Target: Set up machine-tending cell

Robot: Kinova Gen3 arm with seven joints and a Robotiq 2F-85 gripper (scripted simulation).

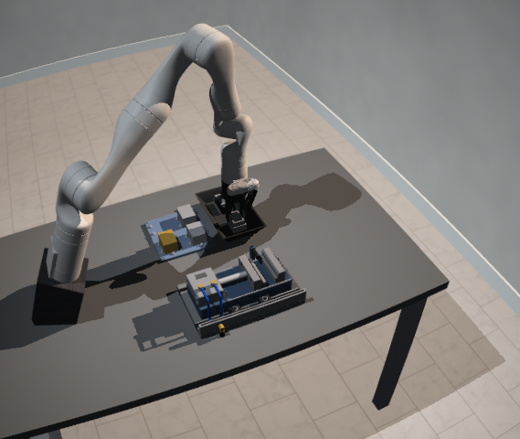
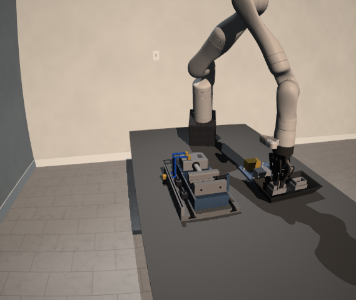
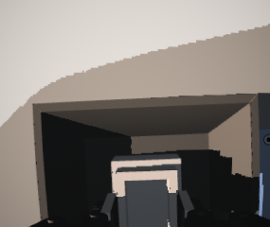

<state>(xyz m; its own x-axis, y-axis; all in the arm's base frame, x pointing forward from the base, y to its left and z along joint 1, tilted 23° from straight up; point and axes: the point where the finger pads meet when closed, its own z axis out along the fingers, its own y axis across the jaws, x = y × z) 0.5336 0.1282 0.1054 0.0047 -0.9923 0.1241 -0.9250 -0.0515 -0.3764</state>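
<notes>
Now: the brass blank 220 mm behind my hand, 10 mm to the left of it and 30 mm below it.
</notes>
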